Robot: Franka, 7 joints.
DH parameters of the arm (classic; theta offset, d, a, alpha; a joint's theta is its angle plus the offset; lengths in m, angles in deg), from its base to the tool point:
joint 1: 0 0.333 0 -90
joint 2: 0 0 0 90
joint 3: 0 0.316 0.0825 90
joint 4: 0 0 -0.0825 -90
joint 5: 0 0.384 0 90
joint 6: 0 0 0.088 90
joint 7: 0 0.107 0 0
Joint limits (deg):
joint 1: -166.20..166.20
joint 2: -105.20..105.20
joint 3: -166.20..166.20
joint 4: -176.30..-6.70
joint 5: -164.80..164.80
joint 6: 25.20..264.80
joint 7: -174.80..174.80
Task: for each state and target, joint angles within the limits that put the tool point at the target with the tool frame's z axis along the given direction. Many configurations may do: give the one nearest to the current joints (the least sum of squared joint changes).
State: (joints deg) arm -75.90 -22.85 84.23 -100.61 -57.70 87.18 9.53
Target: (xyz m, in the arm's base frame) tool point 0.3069 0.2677 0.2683 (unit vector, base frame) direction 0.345 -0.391 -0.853
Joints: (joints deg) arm -63.80 17.96 107.22 -148.95 -61.04 121.11 9.53
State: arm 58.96 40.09 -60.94 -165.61 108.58 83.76 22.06
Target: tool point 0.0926 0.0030 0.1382 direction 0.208 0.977 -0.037
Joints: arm 49.06 60.59 -58.13 -176.30 79.66 41.15 22.06
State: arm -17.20 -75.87 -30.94 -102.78 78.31 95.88 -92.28
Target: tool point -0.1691 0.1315 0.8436 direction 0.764 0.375 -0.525
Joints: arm -29.03 -85.59 -7.74 -97.64 46.40 59.95 -92.28
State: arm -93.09 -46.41 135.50 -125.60 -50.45 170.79 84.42
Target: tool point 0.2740 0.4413 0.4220 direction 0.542 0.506 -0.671
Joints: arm -91.90 5.33 143.12 -133.46 -70.55 171.19 84.42
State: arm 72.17 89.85 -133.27 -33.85 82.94 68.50 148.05
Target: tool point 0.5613 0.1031 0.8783 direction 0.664 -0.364 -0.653
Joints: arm 41.73 52.95 -136.57 -37.71 83.14 81.34 148.05
